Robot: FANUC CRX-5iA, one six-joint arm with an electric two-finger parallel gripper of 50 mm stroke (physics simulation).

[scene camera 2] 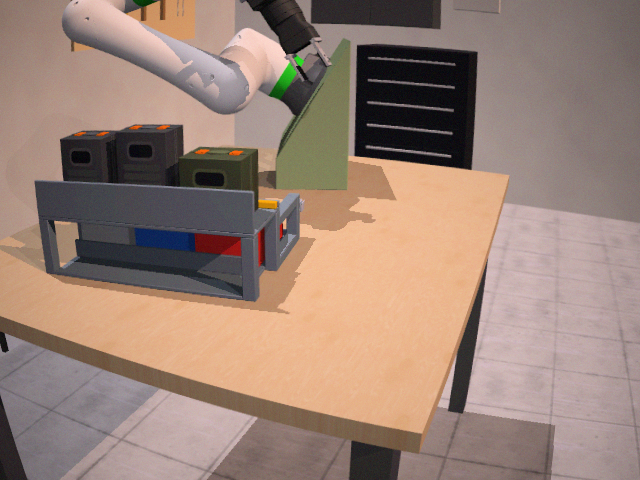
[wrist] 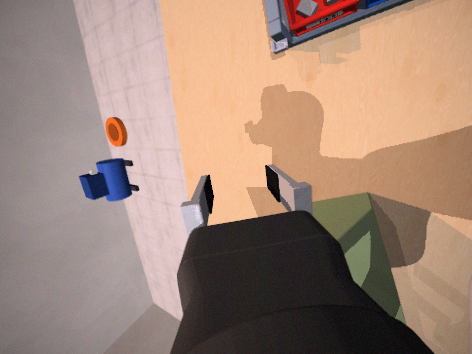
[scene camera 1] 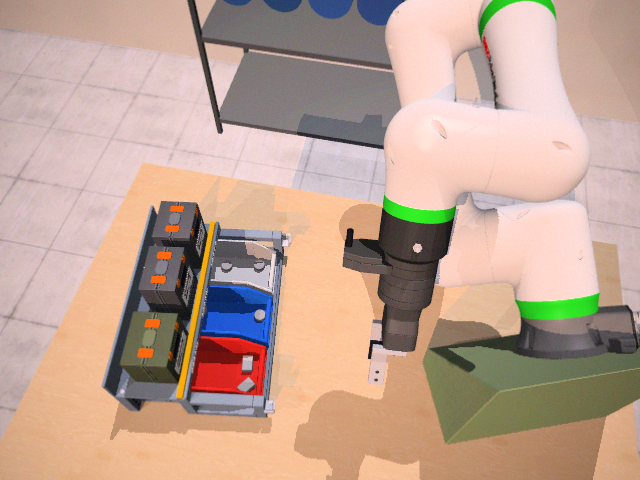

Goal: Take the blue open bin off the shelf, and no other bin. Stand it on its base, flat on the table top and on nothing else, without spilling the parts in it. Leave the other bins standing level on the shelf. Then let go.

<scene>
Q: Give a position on a red bin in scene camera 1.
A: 218,366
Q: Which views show the grey bin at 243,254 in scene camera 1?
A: Scene camera 2 and scene camera 1 only.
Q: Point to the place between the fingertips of the gripper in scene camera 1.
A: At 375,370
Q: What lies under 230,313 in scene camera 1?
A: A blue bin.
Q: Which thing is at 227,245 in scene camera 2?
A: A red bin.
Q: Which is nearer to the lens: the grey bin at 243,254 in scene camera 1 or the yellow strip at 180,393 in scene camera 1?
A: The yellow strip.
</scene>
